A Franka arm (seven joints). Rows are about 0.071 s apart.
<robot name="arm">
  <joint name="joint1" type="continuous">
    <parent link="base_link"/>
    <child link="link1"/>
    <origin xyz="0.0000 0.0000 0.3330"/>
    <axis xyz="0 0 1"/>
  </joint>
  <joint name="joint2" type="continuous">
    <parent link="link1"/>
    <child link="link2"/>
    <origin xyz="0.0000 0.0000 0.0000" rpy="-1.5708 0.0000 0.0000"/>
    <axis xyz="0 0 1"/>
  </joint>
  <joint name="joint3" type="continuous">
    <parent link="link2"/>
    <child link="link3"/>
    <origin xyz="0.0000 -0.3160 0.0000" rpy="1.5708 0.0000 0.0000"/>
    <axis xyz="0 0 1"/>
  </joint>
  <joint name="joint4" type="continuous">
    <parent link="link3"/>
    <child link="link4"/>
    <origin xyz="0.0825 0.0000 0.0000" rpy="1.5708 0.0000 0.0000"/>
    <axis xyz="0 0 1"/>
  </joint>
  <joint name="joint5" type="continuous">
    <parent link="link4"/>
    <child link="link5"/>
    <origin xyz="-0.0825 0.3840 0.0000" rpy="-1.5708 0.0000 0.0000"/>
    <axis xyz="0 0 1"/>
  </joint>
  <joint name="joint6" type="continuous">
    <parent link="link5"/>
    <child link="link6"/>
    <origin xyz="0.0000 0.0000 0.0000" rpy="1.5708 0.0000 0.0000"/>
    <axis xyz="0 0 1"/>
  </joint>
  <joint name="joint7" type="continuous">
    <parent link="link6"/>
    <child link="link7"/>
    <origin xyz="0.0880 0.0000 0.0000" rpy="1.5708 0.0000 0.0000"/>
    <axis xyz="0 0 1"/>
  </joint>
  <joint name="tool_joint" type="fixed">
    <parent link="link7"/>
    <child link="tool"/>
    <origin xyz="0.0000 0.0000 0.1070"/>
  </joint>
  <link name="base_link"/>
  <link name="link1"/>
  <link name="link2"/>
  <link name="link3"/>
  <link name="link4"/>
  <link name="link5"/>
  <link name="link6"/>
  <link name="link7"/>
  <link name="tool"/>
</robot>
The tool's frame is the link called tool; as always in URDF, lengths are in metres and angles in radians. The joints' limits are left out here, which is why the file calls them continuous.
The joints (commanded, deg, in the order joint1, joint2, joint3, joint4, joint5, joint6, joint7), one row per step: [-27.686 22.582 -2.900 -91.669 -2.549 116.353 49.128]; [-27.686 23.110 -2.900 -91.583 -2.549 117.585 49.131]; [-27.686 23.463 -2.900 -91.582 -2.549 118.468 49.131]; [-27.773 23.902 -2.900 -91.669 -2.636 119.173 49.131]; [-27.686 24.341 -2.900 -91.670 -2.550 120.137 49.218]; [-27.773 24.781 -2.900 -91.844 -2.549 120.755 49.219]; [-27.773 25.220 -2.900 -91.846 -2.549 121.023 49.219]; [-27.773 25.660 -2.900 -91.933 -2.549 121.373 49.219]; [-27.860 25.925 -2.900 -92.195 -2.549 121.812 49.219]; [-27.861 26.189 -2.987 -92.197 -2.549 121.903 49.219]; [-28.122 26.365 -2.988 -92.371 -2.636 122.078 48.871]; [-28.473 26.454 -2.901 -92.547 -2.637 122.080 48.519]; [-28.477 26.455 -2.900 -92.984 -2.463 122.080 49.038]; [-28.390 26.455 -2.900 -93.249 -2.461 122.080 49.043]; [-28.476 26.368 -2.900 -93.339 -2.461 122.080 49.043]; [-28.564 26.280 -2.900 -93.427 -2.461 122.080 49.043]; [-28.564 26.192 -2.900 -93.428 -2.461 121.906 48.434]
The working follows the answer.
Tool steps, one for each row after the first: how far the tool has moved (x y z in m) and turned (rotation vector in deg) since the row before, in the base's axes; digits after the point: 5 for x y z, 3 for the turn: [0.00283 -0.00142 -0.00351 -0.400 -0.679 0.073]; [0.00180 -0.00089 -0.00272 -0.268 -0.457 0.053]; [0.00075 -0.00161 -0.00476 -0.163 -0.110 -0.008]; [0.00250 -0.00001 -0.00363 -0.196 -0.497 0.022]; [0.00031 -0.00129 -0.00566 -0.008 0.001 -0.054]; [0.00077 -0.00039 -0.00480 0.075 0.157 0.016]; [0.00060 -0.00029 -0.00539 0.078 0.159 0.020]; [-0.00050 -0.00089 -0.00460 0.042 0.078 -0.066]; [-0.00018 -0.00094 -0.00300 0.046 0.174 -0.074]; [-0.00183 -0.00263 -0.00324 0.013 0.222 0.133]; [-0.00223 -0.00253 -0.00252 0.159 0.239 0.074]; [-0.00142 0.00087 -0.00359 0.362 0.254 -0.615]; [-0.00036 0.00137 -0.00216 0.138 0.226 0.075]; [-0.00087 -0.00069 0.00030 0.005 0.001 -0.088]; [-0.00088 -0.00071 0.00033 0.003 -0.002 -0.090]; [-0.00032 0.00016 0.00076 0.042 0.118 0.597]
Tool pose at each row, in the base's axes (x y z in m, rotation vector in deg; rounded; the steps above come from the unrounded poses): [0.58046 -0.34132 0.40728 137.126 -111.801 4.087]; [0.58329 -0.34274 0.40377 137.243 -111.798 5.296]; [0.58509 -0.34363 0.40105 137.323 -111.789 6.110]; [0.58584 -0.34524 0.39629 137.260 -111.760 6.398]; [0.58834 -0.34524 0.39266 137.366 -111.839 7.193]; [0.58865 -0.34654 0.38701 137.306 -111.898 7.197]; [0.58942 -0.34693 0.38220 137.304 -111.853 6.935]; [0.59001 -0.34722 0.37681 137.307 -111.805 6.667]; [0.58951 -0.34811 0.37221 137.234 -111.871 6.529]; [0.58933 -0.34905 0.36922 137.117 -111.909 6.270]; [0.58750 -0.35168 0.36598 137.166 -111.665 5.993]; [0.58527 -0.35421 0.36345 137.238 -111.559 5.555]; [0.58386 -0.35334 0.35986 136.738 -112.362 4.875]; [0.58349 -0.35197 0.35770 136.801 -112.248 4.473]; [0.58262 -0.35266 0.35800 136.716 -112.354 4.464]; [0.58175 -0.35337 0.35832 136.629 -112.463 4.459]; [0.58143 -0.35321 0.35908 137.199 -111.729 4.301]

